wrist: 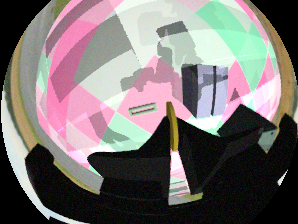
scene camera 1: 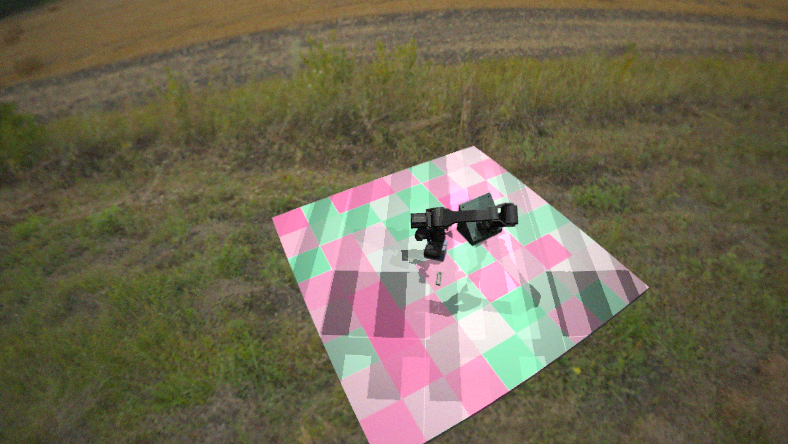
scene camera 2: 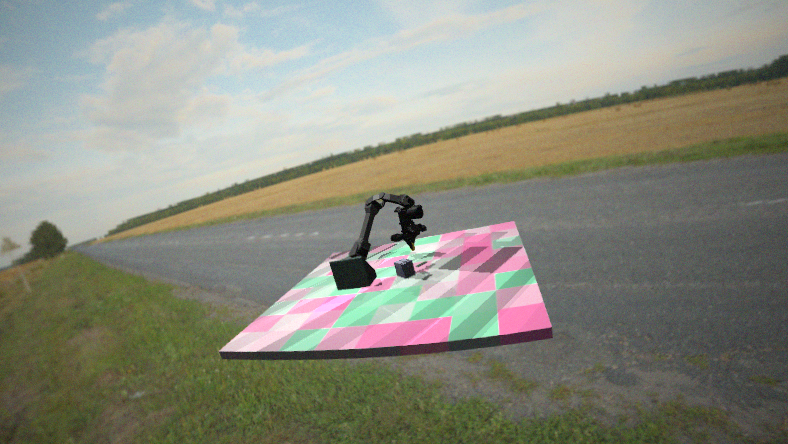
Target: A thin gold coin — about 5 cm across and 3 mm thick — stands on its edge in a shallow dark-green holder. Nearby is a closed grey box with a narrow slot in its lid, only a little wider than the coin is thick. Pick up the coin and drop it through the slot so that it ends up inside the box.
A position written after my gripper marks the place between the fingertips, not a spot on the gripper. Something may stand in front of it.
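Note:
There is a gold coin in the grip of my gripper (wrist: 168,119), and I am carrying it.

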